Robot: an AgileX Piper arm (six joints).
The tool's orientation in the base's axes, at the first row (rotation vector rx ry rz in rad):
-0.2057, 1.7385, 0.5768
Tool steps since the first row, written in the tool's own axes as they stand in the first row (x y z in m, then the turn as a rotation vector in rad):
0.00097, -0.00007, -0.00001, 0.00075, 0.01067, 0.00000
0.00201, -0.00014, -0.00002, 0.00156, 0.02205, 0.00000
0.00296, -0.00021, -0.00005, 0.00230, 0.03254, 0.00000
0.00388, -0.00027, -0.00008, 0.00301, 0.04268, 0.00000
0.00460, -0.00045, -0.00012, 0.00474, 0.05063, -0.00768
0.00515, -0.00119, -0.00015, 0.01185, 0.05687, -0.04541
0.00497, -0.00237, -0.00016, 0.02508, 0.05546, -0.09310
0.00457, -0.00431, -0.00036, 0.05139, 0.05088, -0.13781
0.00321, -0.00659, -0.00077, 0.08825, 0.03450, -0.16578
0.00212, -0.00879, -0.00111, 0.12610, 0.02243, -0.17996
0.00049, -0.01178, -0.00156, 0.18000, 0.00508, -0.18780
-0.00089, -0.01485, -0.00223, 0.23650, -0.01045, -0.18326
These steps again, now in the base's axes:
-0.00022, 0.00010, -0.00094, -0.00483, 0.00930, 0.00214
-0.00047, 0.00021, -0.00195, -0.00999, 0.01922, 0.00440
-0.00070, 0.00029, -0.00287, -0.01474, 0.02837, 0.00650
-0.00093, 0.00038, -0.00376, -0.01933, 0.03721, 0.00853
-0.00107, 0.00033, -0.00449, -0.02986, 0.04063, 0.01012
-0.00092, -0.00023, -0.00520, -0.06698, 0.02900, 0.01047
-0.00037, -0.00128, -0.00534, -0.11092, 0.00702, 0.00440
0.00041, -0.00311, -0.00545, -0.15423, -0.01406, -0.01542
0.00139, -0.00550, -0.00471, -0.18061, -0.03544, -0.05086
0.00233, -0.00774, -0.00421, -0.19719, -0.04630, -0.08810
0.00365, -0.01080, -0.00339, -0.21007, -0.05595, -0.14295
0.00476, -0.01399, -0.00280, -0.21370, -0.05764, -0.20158

